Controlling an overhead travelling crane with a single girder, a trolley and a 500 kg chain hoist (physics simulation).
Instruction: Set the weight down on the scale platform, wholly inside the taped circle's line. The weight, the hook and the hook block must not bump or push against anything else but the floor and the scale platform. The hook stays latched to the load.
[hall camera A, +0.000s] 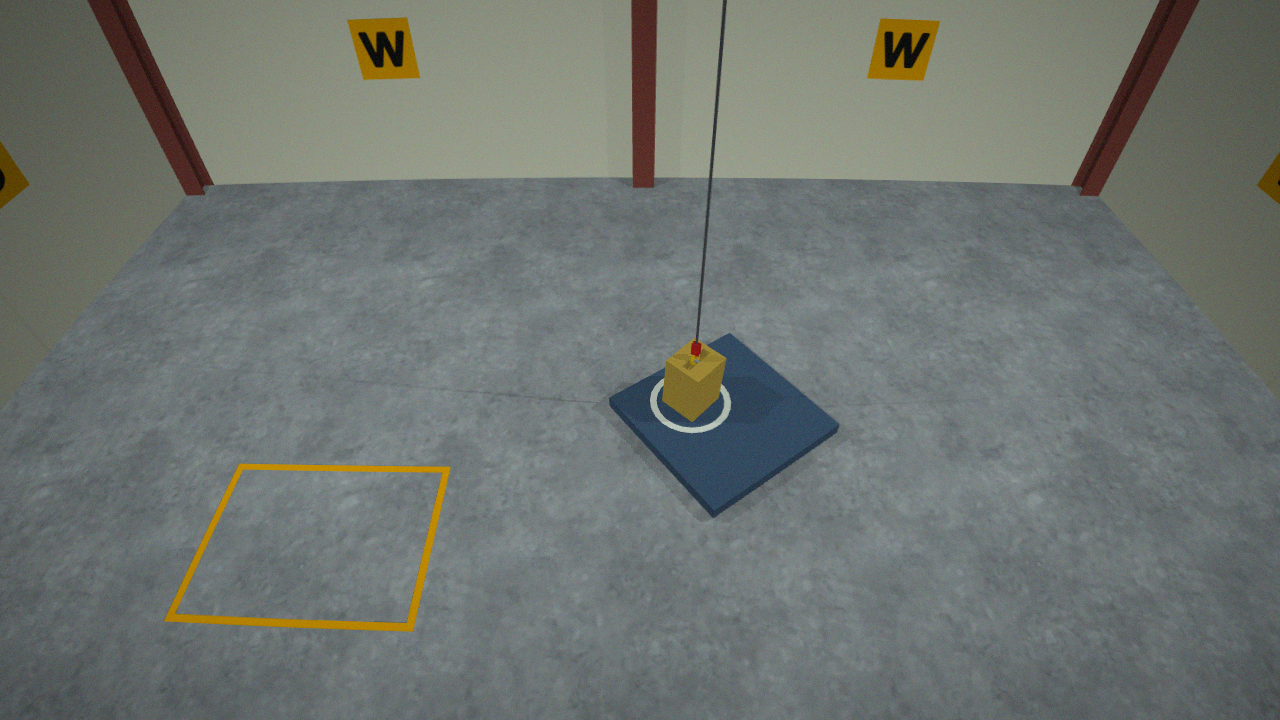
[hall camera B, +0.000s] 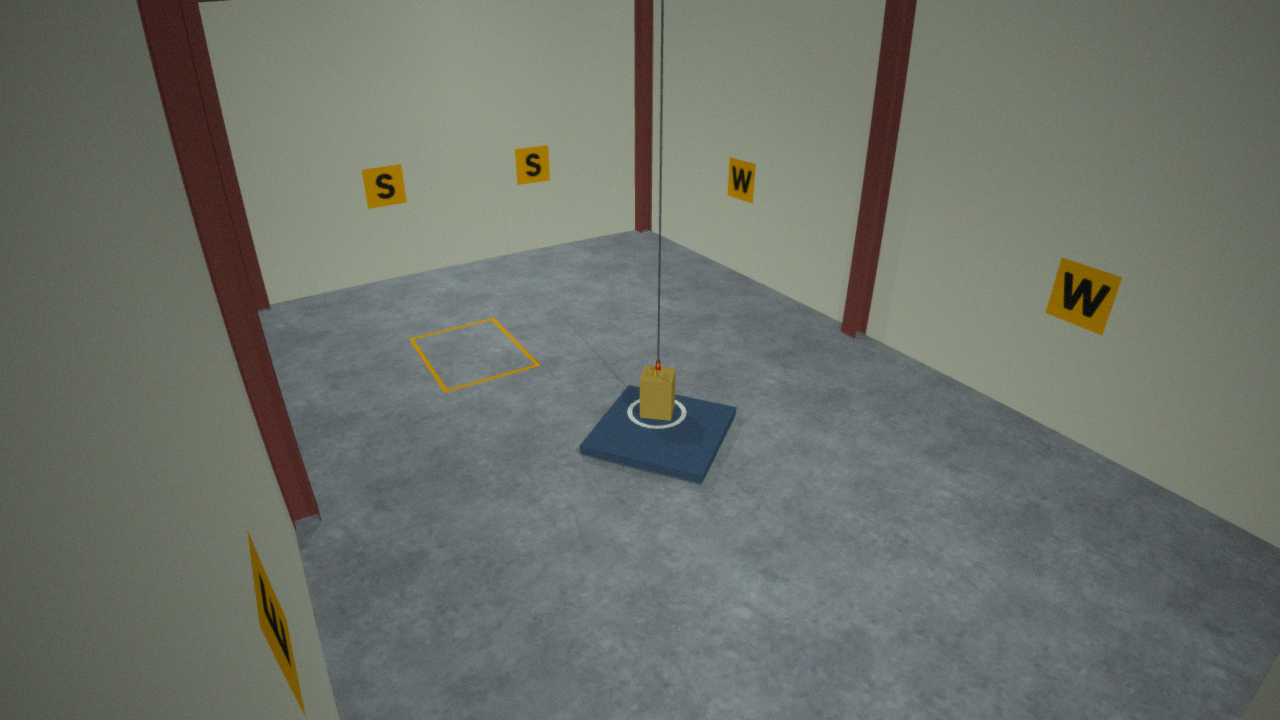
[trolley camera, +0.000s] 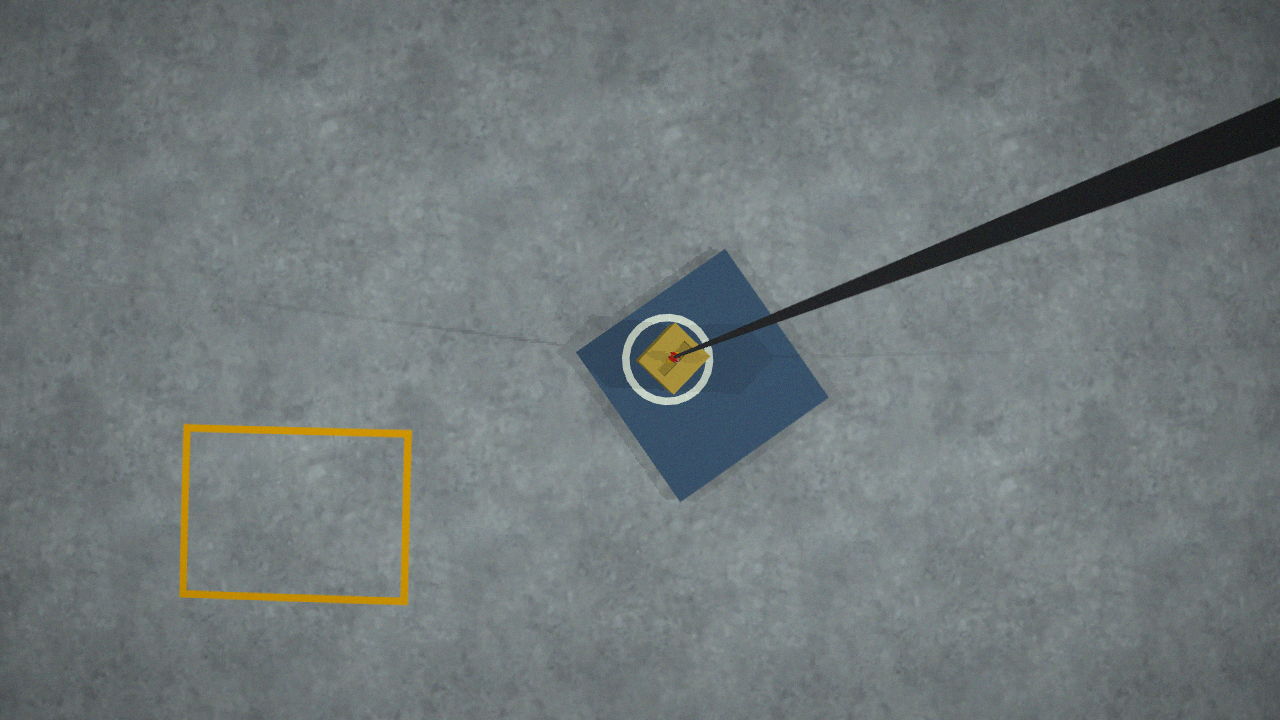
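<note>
The yellow weight (hall camera A: 691, 389) (hall camera B: 657, 398) (trolley camera: 666, 371) hangs upright, very low over or on the blue scale platform (hall camera A: 725, 474) (hall camera B: 635, 452) (trolley camera: 689, 456). I cannot tell whether its underside touches. In all three views it shows within the outline of the white taped circle (hall camera A: 692, 429) (hall camera B: 656, 425) (trolley camera: 667, 400), though its top reaches close to the line at the right in the trolley view. My hook (hall camera A: 692, 360) (hall camera B: 657, 369) (trolley camera: 674, 357) is latched to the weight's top, under the red hook block (hall camera A: 695, 348). The chain runs up from it.
A yellow taped rectangle (hall camera A: 290, 623) (hall camera B: 490, 378) (trolley camera: 295, 598) lies on the floor, left of the platform in the hall camera A and trolley views. Walls with W signs (hall camera A: 384, 49) (hall camera B: 1083, 296) and red columns (hall camera A: 643, 107) (hall camera B: 878, 179) stand around the hall.
</note>
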